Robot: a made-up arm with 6 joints.
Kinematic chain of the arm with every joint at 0, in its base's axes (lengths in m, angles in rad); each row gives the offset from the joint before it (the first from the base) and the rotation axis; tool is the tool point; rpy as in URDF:
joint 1: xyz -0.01 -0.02 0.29 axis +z
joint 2: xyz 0.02 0 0.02 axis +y
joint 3: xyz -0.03 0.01 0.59 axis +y
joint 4: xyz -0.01 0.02 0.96 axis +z
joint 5: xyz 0 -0.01 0.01 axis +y
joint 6: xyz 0 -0.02 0.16 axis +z
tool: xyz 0 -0.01 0.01 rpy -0.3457 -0.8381 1.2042
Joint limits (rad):
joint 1: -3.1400..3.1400
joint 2: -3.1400..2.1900
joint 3: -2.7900..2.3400
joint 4: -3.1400..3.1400
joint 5: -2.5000..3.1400
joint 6: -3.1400..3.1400
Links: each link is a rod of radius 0.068 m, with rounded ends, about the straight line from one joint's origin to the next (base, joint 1, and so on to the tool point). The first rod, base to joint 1, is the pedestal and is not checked.
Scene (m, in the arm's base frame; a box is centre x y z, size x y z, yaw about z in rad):
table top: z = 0
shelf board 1: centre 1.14 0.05 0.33 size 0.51 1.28 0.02 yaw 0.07
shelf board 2: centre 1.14 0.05 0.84 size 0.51 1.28 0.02 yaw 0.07
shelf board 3: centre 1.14 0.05 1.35 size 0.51 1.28 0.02 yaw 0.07
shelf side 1: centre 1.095 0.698 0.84 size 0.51 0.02 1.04 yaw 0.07
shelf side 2: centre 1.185 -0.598 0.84 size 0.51 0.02 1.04 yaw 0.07
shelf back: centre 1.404 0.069 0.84 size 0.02 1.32 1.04 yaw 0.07
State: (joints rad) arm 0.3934 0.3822 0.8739 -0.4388 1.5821 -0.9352
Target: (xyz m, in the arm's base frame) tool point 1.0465 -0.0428 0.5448
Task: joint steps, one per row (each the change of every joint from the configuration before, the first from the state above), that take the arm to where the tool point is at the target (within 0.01 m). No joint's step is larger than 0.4 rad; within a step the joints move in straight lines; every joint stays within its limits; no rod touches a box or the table.
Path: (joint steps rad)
1: 0.0870 -0.3239 0.3150 0.0440 0.1704 0.0039
2: 0.0870 -0.3238 0.3149 0.0440 0.1703 0.0039
3: 0.2350 0.0502 -0.3748 -0.0722 0.0443 0.0052
4: 0.2349 0.0502 -0.3748 -0.0723 0.0443 0.0052
5: 0.2350 0.0502 -0.3748 -0.0723 0.0443 0.0052
6: 0.2350 0.0501 -0.3749 -0.0723 0.0443 0.0052
7: 0.2349 0.0502 -0.3748 -0.0723 0.0443 0.0052
8: 0.2350 0.0502 -0.3748 -0.0722 0.0443 0.0052
9: 0.2350 0.0502 -0.3748 -0.0723 0.0443 0.0052
10: 0.2349 0.0502 -0.3748 -0.0723 0.0443 0.0052
11: 0.2350 0.0502 -0.3748 -0.0723 0.0443 0.0052
12: 0.2350 0.0502 -0.3748 -0.0723 0.0443 0.0052
13: 0.0447 -0.2875 0.3045 0.0417 -0.1635 -0.0077
14: 0.0447 -0.2874 0.3046 0.0416 -0.1634 -0.0078

